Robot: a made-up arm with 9 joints. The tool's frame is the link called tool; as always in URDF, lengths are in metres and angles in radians. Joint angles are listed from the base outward.
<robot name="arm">
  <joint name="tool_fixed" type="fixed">
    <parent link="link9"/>
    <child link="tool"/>
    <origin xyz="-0.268 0.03 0.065" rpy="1.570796 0 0"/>
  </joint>
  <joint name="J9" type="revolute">
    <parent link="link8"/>
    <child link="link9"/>
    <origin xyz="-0.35 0.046 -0.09" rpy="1.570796 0 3.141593"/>
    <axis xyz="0 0 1"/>
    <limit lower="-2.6" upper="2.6"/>
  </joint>
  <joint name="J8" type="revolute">
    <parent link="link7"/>
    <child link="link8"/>
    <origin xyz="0.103 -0.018 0.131" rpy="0 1.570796 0"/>
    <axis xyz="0 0 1"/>
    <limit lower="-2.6" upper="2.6"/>
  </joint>
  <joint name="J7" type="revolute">
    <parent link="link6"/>
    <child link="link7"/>
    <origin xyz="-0.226 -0.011 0.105" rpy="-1.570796 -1.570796 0"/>
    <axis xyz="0 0 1"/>
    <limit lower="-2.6" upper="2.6"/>
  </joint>
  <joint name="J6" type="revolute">
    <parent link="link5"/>
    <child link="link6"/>
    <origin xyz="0.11 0 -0.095" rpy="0 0 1.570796"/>
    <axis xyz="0 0 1"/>
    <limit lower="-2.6" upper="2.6"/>
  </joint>
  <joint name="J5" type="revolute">
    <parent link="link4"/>
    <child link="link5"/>
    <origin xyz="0.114 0.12 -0.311" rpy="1.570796 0 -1.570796"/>
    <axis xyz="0 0 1"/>
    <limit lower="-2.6" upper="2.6"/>
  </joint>
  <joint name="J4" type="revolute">
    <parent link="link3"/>
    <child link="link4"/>
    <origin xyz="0.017 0.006 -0.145" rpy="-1.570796 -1.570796 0"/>
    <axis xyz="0 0 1"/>
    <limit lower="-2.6" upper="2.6"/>
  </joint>
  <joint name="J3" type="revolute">
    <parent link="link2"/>
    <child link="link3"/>
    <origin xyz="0.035 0.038 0.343" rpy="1.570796 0 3.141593"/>
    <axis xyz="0 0 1"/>
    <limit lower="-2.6" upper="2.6"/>
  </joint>
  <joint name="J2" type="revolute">
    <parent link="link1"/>
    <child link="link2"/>
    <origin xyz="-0.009 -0.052 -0.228" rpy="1.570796 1.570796 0"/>
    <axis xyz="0 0 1"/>
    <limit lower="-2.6" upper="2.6"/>
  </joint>
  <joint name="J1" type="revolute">
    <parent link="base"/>
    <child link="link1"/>
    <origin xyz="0 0 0.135" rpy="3.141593 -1.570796 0"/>
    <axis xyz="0 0 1"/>
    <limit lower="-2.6" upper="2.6"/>
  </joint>
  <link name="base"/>
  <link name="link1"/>
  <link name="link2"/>
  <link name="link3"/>
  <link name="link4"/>
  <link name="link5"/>
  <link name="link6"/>
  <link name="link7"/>
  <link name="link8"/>
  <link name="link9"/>
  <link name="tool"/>
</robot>
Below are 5 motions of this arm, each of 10 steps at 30 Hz.
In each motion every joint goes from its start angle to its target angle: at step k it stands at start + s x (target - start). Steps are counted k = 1, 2, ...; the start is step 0. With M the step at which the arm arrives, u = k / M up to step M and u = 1 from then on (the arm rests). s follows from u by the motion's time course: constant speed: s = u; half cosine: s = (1 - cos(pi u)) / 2; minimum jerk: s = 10 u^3 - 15 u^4 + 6 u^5.
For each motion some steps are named. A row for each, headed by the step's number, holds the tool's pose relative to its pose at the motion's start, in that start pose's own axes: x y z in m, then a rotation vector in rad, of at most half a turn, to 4 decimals.
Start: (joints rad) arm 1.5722 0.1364 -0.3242 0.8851 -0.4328 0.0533 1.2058 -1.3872 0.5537
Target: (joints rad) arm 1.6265 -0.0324 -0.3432 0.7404 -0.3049 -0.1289 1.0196 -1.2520 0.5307
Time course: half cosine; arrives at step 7
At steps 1, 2, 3, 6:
1: 0.0036 0.0004 -0.0005 -0.0061 0.0098 0.0071
2: 0.0137 0.0017 -0.0021 -0.0242 0.0370 0.0263
3: 0.0279 0.0046 -0.0051 -0.0531 0.0754 0.0523
6: 0.0653 0.0174 -0.0172 -0.1516 0.1752 0.1143

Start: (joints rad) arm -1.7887 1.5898 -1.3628 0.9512 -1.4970 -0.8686 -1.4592 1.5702 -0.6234
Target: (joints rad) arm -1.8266 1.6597 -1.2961 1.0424 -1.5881 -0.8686 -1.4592 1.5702 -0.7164
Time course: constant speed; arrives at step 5
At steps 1, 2, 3, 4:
1: -0.0059 0.0045 -0.0046 0.0057 0.0053 -0.0110
2: -0.0118 0.0089 -0.0090 0.0106 0.0105 -0.0227
3: -0.0177 0.0133 -0.0134 0.0147 0.0156 -0.0350
4: -0.0235 0.0175 -0.0176 0.0181 0.0207 -0.0479

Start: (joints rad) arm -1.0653 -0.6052 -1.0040 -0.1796 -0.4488 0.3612 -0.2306 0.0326 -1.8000
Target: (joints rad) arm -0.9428 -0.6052 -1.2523 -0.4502 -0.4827 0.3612 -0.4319 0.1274 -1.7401
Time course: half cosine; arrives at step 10
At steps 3, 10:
3: 0.0266 -0.0556 0.0235 -0.0738 -0.0113 0.0649
10: 0.1703 -0.2492 0.1538 -0.3554 -0.0324 0.3464

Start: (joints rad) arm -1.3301 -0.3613 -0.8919 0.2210 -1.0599 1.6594 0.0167 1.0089 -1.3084
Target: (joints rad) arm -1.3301 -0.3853 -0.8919 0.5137 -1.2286 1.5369 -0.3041 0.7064 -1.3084
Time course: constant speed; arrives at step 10
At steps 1, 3, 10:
1: 0.0012 0.0188 -0.0014 0.0460 -0.0253 0.0593
3: -0.0014 0.0571 -0.0016 0.1403 -0.0709 0.1781
10: -0.0641 0.1846 0.0217 0.4922 -0.1818 0.5924

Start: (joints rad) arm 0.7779 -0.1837 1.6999 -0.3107 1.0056 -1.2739 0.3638 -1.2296 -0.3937
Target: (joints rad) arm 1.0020 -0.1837 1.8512 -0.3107 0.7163 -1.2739 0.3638 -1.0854 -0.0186
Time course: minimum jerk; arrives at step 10
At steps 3, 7, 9, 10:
3: 0.0140 -0.0103 0.0288 0.0072 0.0672 0.0510
7: 0.0911 -0.0424 0.1492 0.0014 0.3667 0.2646
9: 0.1132 -0.0462 0.1763 -0.0082 0.4399 0.3134
10: 0.1145 -0.0463 0.1778 -0.0088 0.4440 0.3161

